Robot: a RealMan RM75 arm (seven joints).
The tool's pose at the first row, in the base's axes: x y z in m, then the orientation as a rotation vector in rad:
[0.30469, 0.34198, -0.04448, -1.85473, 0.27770, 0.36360]
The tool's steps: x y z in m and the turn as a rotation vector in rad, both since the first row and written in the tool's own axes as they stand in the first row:
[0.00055, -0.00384, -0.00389, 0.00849, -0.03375, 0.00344]
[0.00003, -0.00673, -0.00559, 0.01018, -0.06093, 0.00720]
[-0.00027, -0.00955, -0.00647, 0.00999, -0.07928, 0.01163]
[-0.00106, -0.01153, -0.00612, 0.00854, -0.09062, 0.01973]
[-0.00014, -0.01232, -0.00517, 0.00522, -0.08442, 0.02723]
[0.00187, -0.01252, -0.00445, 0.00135, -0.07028, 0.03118]
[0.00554, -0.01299, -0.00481, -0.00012, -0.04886, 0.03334]
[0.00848, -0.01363, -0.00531, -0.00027, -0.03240, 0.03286]
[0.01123, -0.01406, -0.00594, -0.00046, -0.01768, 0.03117]
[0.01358, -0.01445, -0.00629, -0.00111, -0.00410, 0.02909]
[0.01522, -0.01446, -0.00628, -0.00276, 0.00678, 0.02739]
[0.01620, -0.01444, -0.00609, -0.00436, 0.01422, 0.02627]
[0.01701, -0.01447, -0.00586, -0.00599, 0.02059, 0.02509]
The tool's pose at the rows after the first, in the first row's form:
[0.30703, 0.33944, -0.04021, -1.83827, 0.25905, 0.39516]
[0.30780, 0.33871, -0.03699, -1.82970, 0.24424, 0.42217]
[0.30866, 0.33873, -0.03414, -1.82492, 0.23581, 0.44194]
[0.30862, 0.33968, -0.03220, -1.82274, 0.23539, 0.45810]
[0.30965, 0.34081, -0.03213, -1.82692, 0.24615, 0.45833]
[0.31151, 0.34154, -0.03293, -1.83393, 0.25898, 0.44902]
[0.31511, 0.34131, -0.03382, -1.84048, 0.27546, 0.43128]
[0.31811, 0.34100, -0.03424, -1.84465, 0.28627, 0.41594]
[0.32088, 0.34051, -0.03474, -1.84847, 0.29473, 0.40133]
[0.32323, 0.34028, -0.03520, -1.85244, 0.30199, 0.38758]
[0.32475, 0.34028, -0.03582, -1.85668, 0.30762, 0.37674]
[0.32563, 0.34044, -0.03627, -1.86002, 0.31145, 0.36944]
[0.32636, 0.34066, -0.03662, -1.86314, 0.31449, 0.36309]

